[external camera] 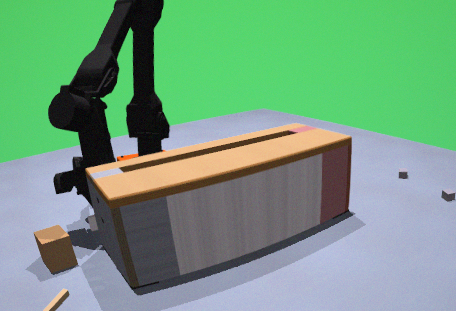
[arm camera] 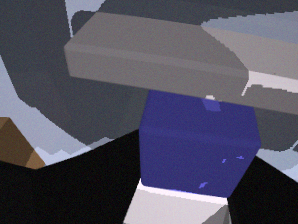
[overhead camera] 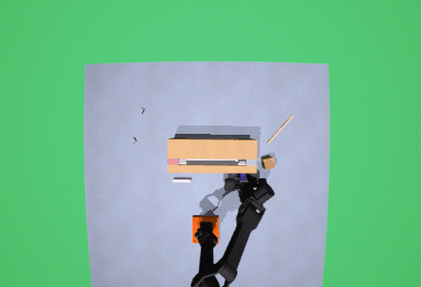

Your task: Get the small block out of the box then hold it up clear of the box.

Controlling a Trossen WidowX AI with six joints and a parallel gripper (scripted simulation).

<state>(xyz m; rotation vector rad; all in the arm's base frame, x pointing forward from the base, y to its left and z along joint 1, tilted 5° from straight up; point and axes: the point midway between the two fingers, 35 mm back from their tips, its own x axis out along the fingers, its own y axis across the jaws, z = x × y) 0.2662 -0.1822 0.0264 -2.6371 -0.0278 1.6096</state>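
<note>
Now: gripper tip 50 mm short of the tan cube, 130 mm to the left of it and 10 mm below it. Also, from my gripper tip: tan-topped box: 70 mm ahead, 150 mm to the left, 50 mm above; blue block: 20 mm behind, 10 mm above; thin wooden stick: 220 mm ahead, 200 mm to the right, 10 mm below.
</note>
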